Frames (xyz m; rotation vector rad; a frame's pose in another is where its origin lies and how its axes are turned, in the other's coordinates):
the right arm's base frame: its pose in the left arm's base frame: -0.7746 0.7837 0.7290 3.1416 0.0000 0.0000
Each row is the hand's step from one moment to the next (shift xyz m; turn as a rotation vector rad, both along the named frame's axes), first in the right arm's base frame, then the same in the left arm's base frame.
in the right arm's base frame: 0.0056 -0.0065 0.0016 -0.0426 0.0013 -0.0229
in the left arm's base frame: 0.0056 0.0065 -0.0016 -0.0426 -0.0013 0.0229
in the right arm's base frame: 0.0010 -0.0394 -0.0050 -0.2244 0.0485 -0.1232
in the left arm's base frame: 0.0010 0.0394 0.0050 -0.2244 -0.0485 0.1232
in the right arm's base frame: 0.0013 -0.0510 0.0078 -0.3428 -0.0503 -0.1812
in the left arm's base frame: 0.0013 0.0510 -0.0078 -0.3428 0.0503 0.1812
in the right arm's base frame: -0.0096 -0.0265 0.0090 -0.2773 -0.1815 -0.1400
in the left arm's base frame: -0.0096 0.0265 -0.0090 -0.2773 0.1815 0.1400
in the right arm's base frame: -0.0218 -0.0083 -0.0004 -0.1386 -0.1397 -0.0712
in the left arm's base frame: -0.0218 0.0083 0.0004 -0.1386 0.1397 0.0712
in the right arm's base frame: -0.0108 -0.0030 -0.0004 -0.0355 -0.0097 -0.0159
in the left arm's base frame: -0.0108 0.0030 0.0004 -0.0355 0.0097 0.0159
